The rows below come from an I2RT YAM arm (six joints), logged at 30 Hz.
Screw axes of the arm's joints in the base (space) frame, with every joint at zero. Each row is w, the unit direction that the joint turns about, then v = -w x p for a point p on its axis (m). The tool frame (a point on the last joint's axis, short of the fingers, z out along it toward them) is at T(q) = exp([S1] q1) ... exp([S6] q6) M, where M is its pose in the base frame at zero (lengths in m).
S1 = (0, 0, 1, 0.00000, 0.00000, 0.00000)
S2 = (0, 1, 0, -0.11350, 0.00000, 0.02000)
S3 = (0, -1, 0, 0.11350, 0.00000, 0.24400)
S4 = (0, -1, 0, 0.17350, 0.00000, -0.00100)
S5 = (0, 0, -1, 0.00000, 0.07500, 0.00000)
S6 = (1, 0, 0, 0.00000, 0.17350, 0.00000)
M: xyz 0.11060 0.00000 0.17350 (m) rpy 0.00 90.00 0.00 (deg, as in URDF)
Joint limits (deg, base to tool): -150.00..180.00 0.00..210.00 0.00..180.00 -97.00..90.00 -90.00..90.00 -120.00..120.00
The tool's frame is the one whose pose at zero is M.
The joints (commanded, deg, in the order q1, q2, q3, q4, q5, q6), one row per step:
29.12, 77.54, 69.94, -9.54, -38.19, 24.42
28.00, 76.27, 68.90, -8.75, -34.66, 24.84
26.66, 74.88, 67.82, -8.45, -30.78, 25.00
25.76, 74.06, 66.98, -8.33, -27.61, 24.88
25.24, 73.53, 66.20, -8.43, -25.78, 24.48
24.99, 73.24, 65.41, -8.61, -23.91, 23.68
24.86, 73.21, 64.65, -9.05, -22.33, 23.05
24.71, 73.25, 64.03, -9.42, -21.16, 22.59
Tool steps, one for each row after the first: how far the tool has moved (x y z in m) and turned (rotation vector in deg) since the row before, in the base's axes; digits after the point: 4 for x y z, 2 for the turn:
0.0005, -0.0086, 0.0011, -0.23, -1.00, -4.60
0.0003, -0.0101, 0.0005, -0.58, -0.89, -5.11
0.0007, -0.0068, -0.0012, -0.78, -0.56, -3.93
0.0000, -0.0041, -0.0025, -0.83, -0.21, -2.19
0.0002, -0.0025, -0.0039, -1.25, -0.20, -1.85
0.0006, -0.0015, -0.0054, -1.31, 0.41, -1.47
0.0007, -0.0013, -0.0048, -1.06, 0.46, -1.13

